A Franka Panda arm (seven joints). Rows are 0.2 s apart.
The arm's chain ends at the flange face. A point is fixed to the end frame.
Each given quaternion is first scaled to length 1.
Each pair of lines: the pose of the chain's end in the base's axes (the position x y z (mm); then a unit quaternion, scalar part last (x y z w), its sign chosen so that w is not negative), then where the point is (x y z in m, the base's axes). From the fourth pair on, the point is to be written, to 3 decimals.
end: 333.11 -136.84 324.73 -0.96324 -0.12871 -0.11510 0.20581
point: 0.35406 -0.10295 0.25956
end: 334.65 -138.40 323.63 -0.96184 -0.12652 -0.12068 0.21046
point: 0.35636 -0.10387 0.25904
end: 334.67 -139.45 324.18 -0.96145 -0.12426 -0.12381 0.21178
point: 0.35687 -0.10478 0.25984
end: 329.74 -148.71 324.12 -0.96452 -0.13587 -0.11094 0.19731
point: 0.350 -0.116 0.258
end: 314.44 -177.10 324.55 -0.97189 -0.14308 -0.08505 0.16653
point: 0.332 -0.149 0.256
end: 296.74 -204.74 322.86 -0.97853 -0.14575 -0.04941 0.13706
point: 0.309 -0.181 0.251
